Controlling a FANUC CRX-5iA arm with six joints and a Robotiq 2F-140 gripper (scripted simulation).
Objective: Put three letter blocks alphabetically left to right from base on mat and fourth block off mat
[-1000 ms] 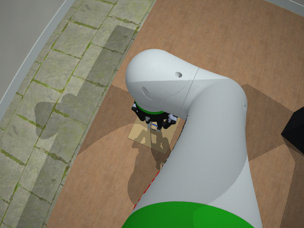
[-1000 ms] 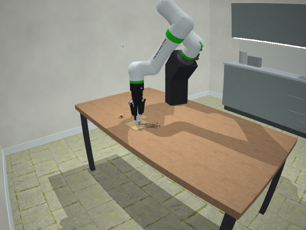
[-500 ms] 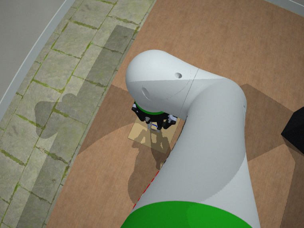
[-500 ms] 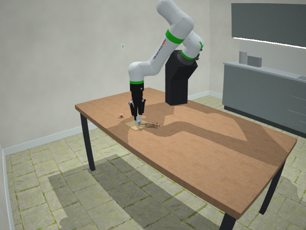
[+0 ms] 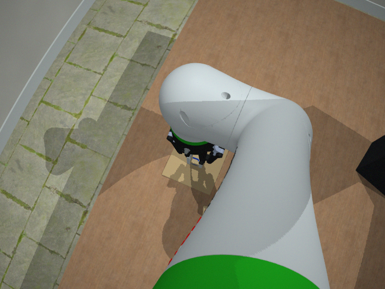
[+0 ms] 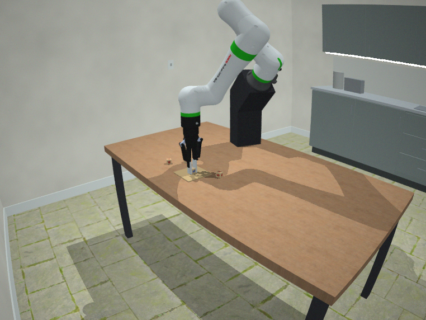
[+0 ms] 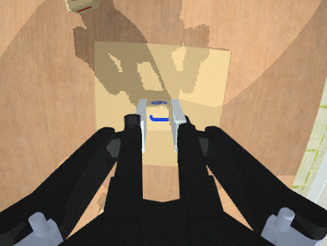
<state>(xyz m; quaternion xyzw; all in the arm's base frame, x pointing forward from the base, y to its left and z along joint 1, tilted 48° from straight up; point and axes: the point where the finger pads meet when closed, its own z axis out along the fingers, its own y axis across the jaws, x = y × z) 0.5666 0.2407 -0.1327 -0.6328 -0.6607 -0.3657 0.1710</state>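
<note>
Now: the blue j block 20 mm below my hand. The rest, counted from my hand: tan mat (40 mm below); then red s block (150 mm to the right, 50 mm behind, 30 mm below); then red 9 block (110 mm to the left, 90 mm behind, 30 mm below).
</note>
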